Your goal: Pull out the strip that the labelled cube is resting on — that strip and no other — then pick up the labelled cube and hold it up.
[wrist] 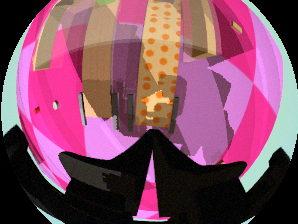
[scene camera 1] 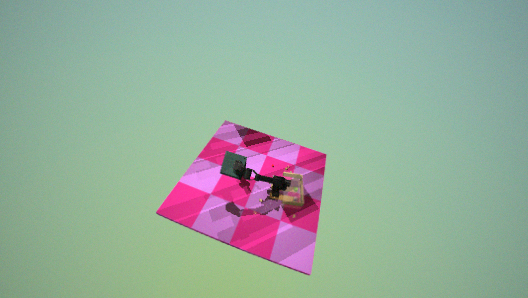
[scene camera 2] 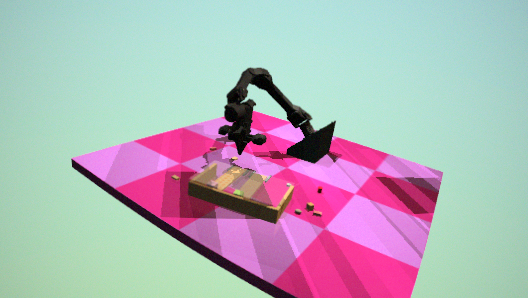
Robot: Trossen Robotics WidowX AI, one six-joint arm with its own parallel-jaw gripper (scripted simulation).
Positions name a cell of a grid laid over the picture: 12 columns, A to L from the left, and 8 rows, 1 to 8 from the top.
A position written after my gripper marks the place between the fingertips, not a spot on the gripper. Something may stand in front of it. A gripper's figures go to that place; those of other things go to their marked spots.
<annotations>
My gripper (wrist: G5): 10 cm from the lens. An orange dotted strip (wrist: G3) is 16 cm from the lens.
</annotations>
